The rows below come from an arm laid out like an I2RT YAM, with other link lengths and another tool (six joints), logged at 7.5 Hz.
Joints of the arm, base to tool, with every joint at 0 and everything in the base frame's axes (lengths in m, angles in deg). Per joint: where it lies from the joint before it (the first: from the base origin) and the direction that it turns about. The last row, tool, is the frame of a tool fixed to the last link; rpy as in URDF.
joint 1: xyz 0 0 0.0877 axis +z
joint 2: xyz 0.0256 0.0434 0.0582 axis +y
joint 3: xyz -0.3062 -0.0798 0 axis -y
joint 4: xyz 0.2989 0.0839 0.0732 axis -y
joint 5: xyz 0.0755 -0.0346 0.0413 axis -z
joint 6: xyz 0.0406 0 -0.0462 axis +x
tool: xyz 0.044 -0.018 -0.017 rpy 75.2 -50.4 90
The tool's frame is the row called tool.
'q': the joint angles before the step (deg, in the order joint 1, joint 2, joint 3, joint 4, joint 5, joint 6). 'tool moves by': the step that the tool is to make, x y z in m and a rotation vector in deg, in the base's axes. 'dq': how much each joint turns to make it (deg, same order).
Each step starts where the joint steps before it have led.
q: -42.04, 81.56, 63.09, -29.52, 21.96, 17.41
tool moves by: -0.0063, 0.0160, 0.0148, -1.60, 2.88, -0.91
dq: 2.12, -2.34, 0.65, -4.22, 4.33, 0.25
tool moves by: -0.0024, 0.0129, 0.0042, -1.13, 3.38, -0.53
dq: 2.21, -0.89, 0.03, -2.96, 4.06, 0.22
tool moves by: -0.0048, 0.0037, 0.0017, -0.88, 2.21, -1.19
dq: 0.52, -0.39, -0.09, -1.58, 2.66, 0.10
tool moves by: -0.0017, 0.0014, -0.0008, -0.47, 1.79, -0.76
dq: 0.37, 0.23, 0.00, -0.93, 1.84, 0.04
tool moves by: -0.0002, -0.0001, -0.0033, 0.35, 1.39, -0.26
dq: 0.09, 0.60, 0.01, -0.71, 0.65, -0.04
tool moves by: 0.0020, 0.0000, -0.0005, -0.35, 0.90, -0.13
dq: 0.39, 0.57, 0.30, -0.22, 0.97, -0.05
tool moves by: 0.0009, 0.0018, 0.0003, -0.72, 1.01, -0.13
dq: 0.60, 0.15, 0.01, -0.21, 1.38, -0.08
